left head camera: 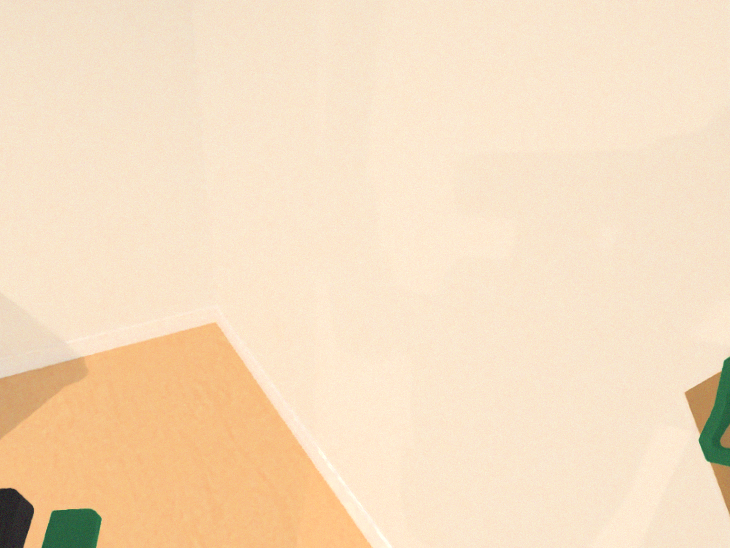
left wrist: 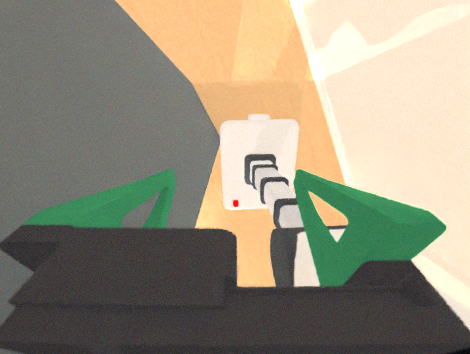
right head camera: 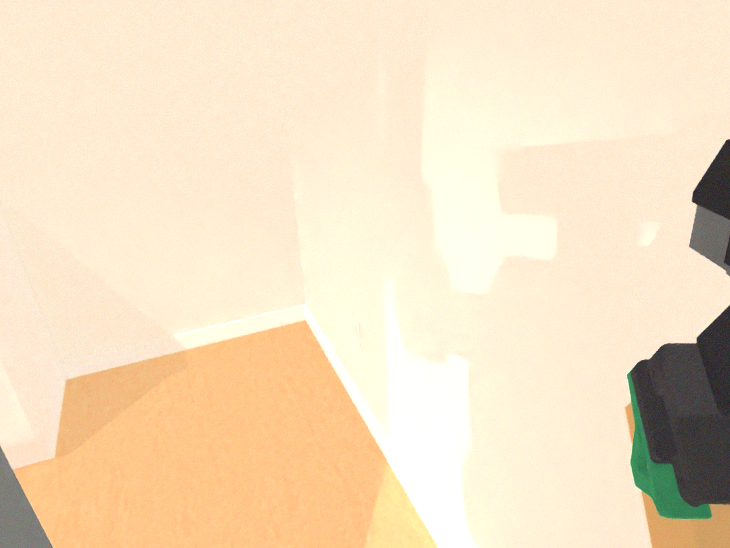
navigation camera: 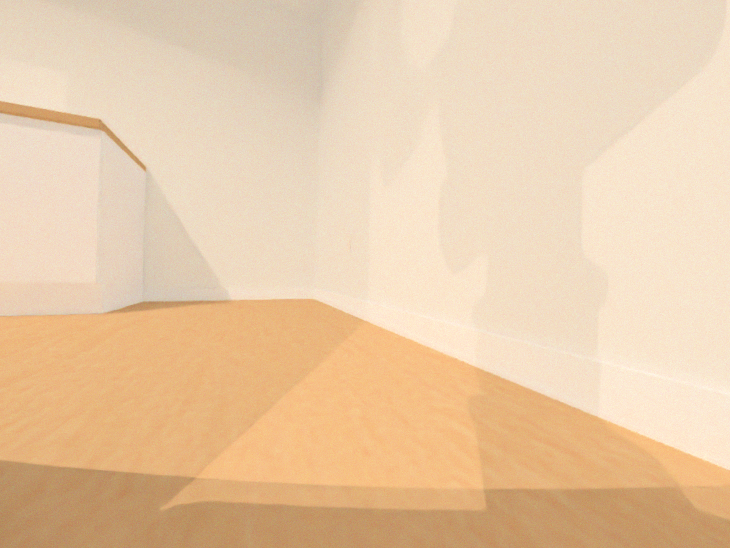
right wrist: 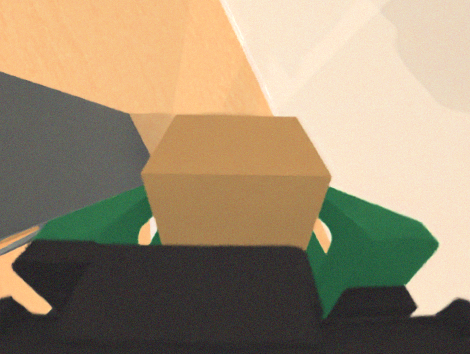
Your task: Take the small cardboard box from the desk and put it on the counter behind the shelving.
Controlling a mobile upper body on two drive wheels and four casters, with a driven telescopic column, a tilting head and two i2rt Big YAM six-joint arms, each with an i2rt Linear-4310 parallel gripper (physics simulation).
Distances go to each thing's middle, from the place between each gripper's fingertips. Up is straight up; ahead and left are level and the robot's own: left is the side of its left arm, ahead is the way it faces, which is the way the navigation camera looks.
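Small cardboard box (right wrist: 212,179): 2 cm above, 2 cm behind my right hand.
My left hand: 50 mm below, 440 mm to the left of, 40 mm short of the small cardboard box.
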